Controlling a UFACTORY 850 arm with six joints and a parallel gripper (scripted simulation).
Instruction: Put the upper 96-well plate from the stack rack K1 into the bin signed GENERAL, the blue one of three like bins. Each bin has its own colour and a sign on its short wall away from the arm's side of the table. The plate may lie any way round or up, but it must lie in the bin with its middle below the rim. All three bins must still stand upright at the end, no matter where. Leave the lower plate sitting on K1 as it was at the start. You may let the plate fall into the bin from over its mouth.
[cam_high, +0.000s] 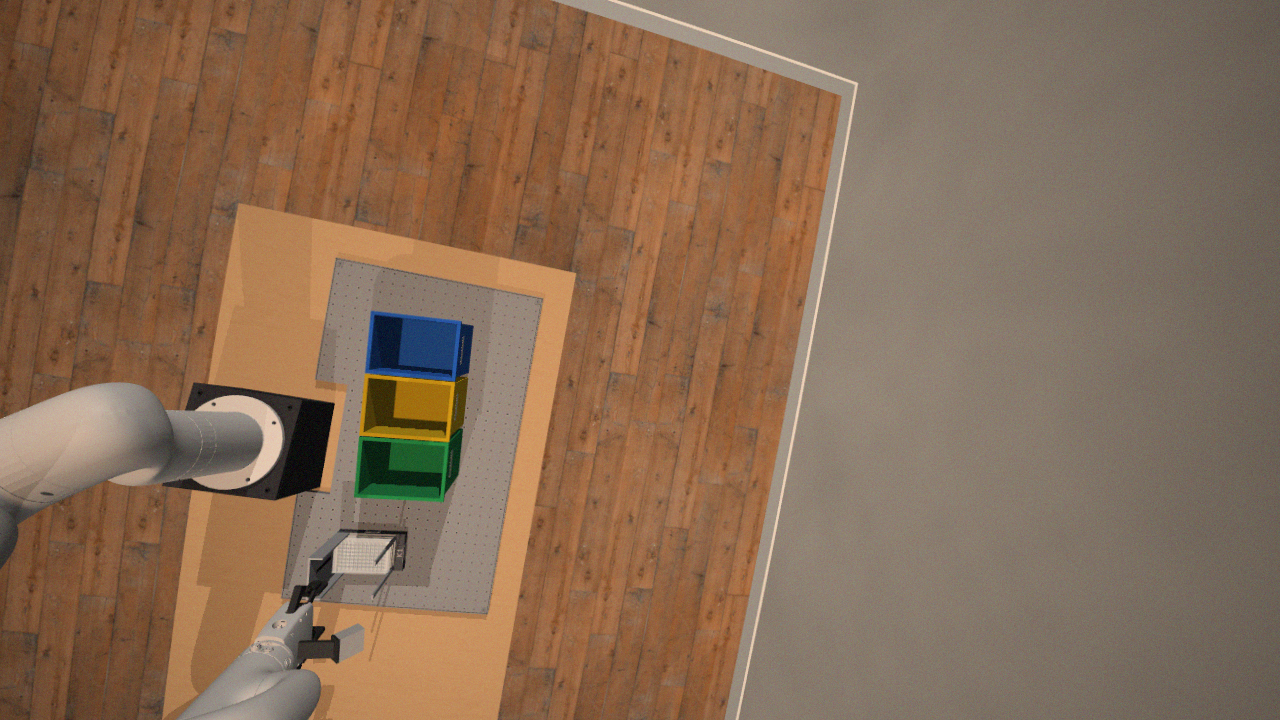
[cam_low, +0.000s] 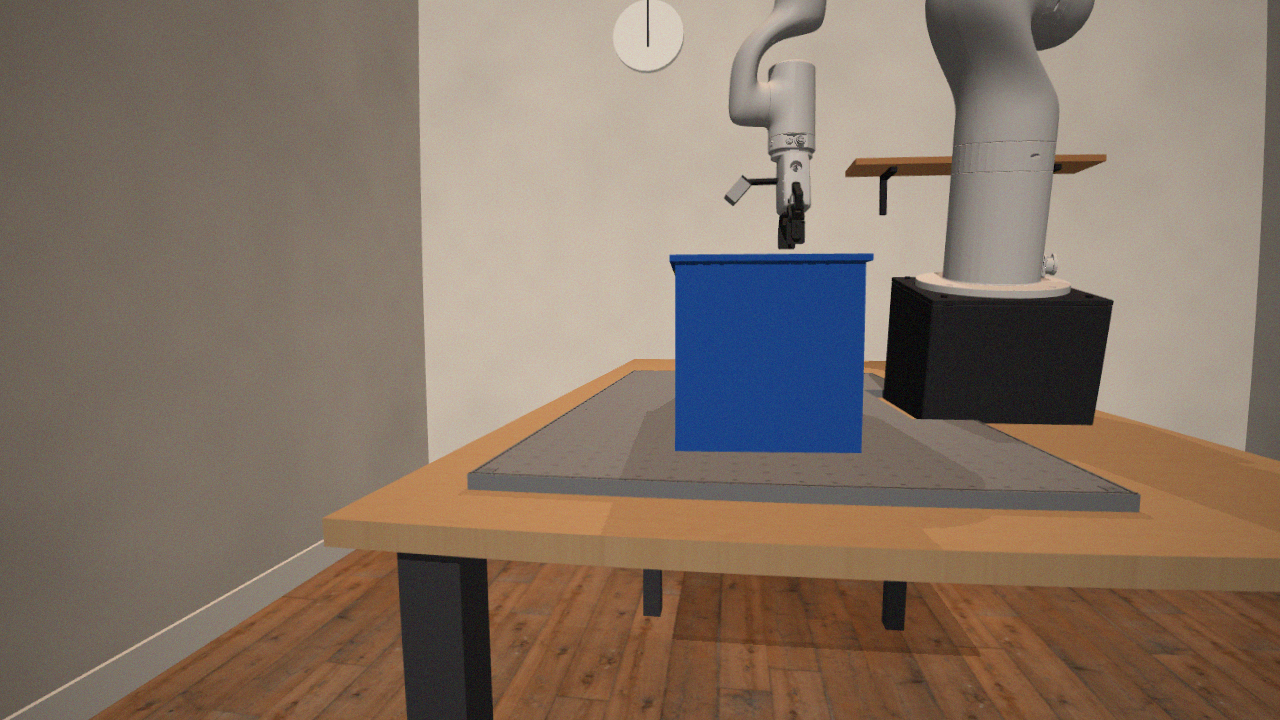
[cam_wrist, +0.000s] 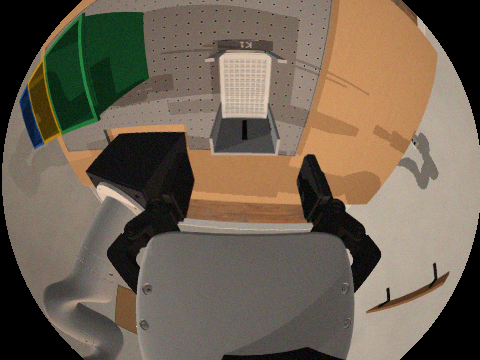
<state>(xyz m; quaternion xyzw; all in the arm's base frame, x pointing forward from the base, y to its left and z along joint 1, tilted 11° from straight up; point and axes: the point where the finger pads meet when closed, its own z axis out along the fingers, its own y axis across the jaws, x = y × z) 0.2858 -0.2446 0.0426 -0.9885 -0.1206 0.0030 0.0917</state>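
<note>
Now: the 96-well plate 22 cm below my hand. Round my hand: yellow bin 2 cm ahead, 41 cm to the left, 17 cm below; green bin 5 cm ahead, 28 cm to the left, 17 cm below; blue bin 1 cm behind, 54 cm to the left, 17 cm below.
</note>
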